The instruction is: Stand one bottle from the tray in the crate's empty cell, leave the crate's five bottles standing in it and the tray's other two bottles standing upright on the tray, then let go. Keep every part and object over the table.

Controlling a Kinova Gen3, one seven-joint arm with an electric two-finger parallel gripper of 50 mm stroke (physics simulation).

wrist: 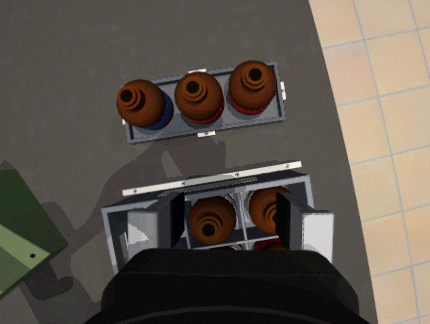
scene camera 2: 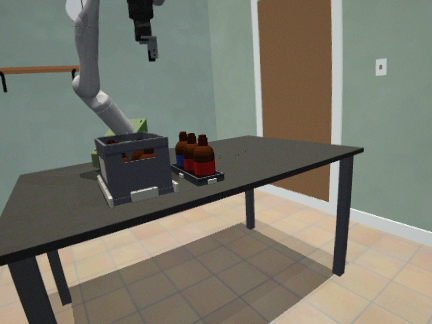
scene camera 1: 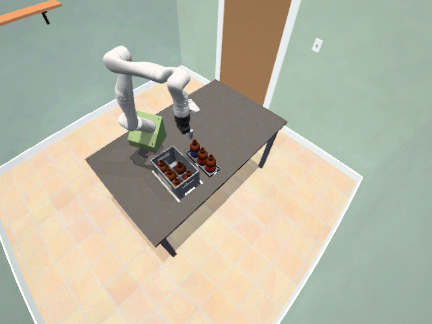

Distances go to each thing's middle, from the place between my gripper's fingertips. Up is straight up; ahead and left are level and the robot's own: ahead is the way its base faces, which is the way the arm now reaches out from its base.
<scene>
Now: the brown red-labelled bottle [scene camera 2: 204, 161] 7 cm ahead of my hand, 12 cm to the left of it and 33 cm below it.
</scene>
